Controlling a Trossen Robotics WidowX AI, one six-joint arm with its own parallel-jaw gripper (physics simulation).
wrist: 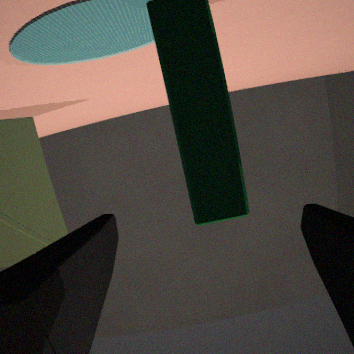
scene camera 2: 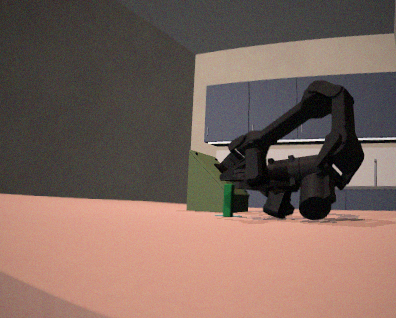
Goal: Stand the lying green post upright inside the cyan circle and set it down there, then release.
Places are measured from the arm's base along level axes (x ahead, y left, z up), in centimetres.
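Pixels of known places: gripper, fingertip midpoint: (wrist: 210,221) (scene camera 2: 226,181).
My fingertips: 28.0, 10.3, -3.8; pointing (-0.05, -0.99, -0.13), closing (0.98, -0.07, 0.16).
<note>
Ahead of a thing's pixels: the offset from my fingertips to its middle, as dx, dy, dz. "spot": to the spot under its first point.
The green post {+0.4, +0.7, -3.9} (scene camera 2: 228,200) (wrist: 200,115) stands upright on the table. In the scene view, slivers of the cyan circle {spot: -0.5, -1.4, -7.0} (scene camera 2: 219,215) (wrist: 80,37) show on both sides of its foot. In the wrist view the circle lies at the upper left and runs behind the post, whose foot is cut off by the frame's top edge. My gripper (scene camera 2: 219,171) (wrist: 210,221) is open. Its fingers are well apart, one on each side of the post's top end in the wrist view, with gaps to both. In the scene view the fingertips are just above the post's top.
A green slanted-top box (scene camera 2: 200,187) (wrist: 25,180) stands behind the post in the scene view and at the left in the wrist view. The arm's base and links are to the right of the post. Blue cabinets (scene camera 2: 270,110) are in the background.
</note>
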